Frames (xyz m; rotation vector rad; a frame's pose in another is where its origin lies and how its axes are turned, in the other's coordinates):
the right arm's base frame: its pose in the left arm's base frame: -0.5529 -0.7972 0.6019 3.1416 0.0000 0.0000
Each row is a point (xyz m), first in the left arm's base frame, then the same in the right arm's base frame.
Working: the left arm's base frame: its pose in the right arm's base frame: 0.5529 -0.7972 0.6019 3.1416 0.0000 0.0000

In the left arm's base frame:
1: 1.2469 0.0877 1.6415
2: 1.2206 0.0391 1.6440
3: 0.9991 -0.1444 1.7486
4: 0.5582 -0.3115 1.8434
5: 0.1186 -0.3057 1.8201
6: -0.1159 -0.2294 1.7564
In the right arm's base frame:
1: 1.7998 -0.8849 -1.0396
2: 1.7735 -0.8363 -1.0421
3: 1.5520 -0.6528 -1.1467
4: 1.1111 -0.4857 -1.2415
5: 0.6715 -0.4915 -1.2182
6: 0.4370 -0.5678 -1.1545

